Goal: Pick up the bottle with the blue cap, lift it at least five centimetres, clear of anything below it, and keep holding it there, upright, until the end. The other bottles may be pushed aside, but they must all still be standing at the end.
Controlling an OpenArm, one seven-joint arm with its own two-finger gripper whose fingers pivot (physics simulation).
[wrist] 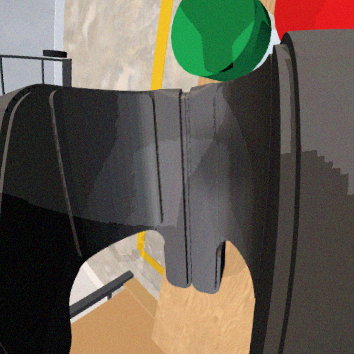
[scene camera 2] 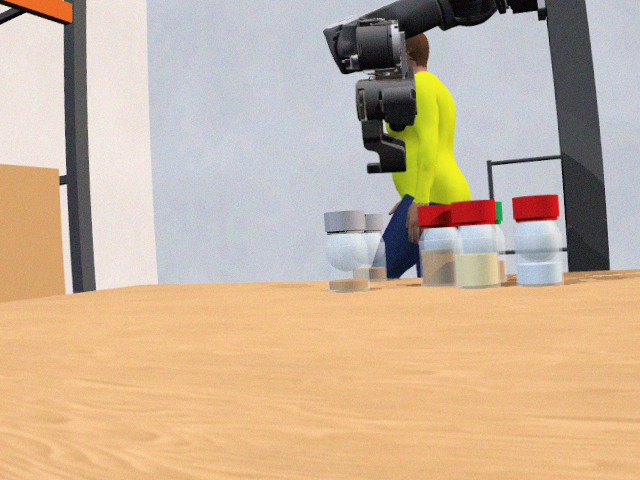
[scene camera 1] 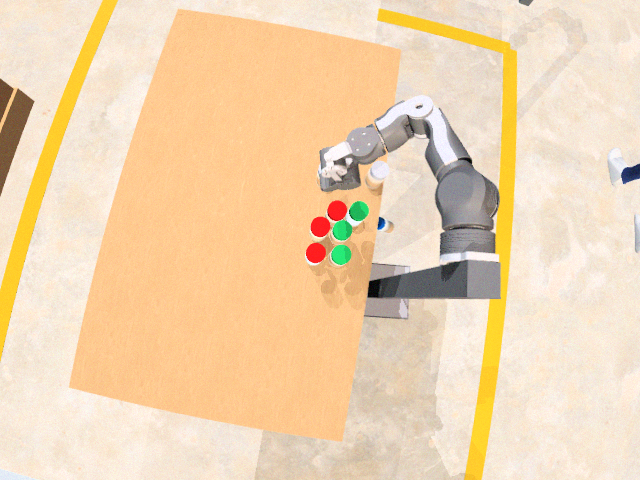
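The bottle with the blue cap (scene camera 1: 382,223) is off the table, past its right edge in scene camera 1. It looks small and lies tilted or on its side, with its body pointing right; whether it rests on the floor I cannot tell. It does not show in scene camera 2 or the wrist view. My gripper (scene camera 1: 339,176) (scene camera 2: 380,167) (wrist: 200,190) is shut and empty, its two fingers pressed together. It hangs well above the table (scene camera 1: 206,258) (scene camera 2: 310,372), beside the group of bottles and higher than their caps.
Red-capped bottles (scene camera 1: 337,210) (scene camera 2: 536,207) (wrist: 317,14) and green-capped bottles (scene camera 1: 341,255) (scene camera 2: 498,212) (wrist: 220,37) stand close together near the table's edge. A grey-capped bottle (scene camera 1: 378,171) stands at the edge; two grey caps (scene camera 2: 344,221) show in scene camera 2. A person (scene camera 2: 429,129) is behind.
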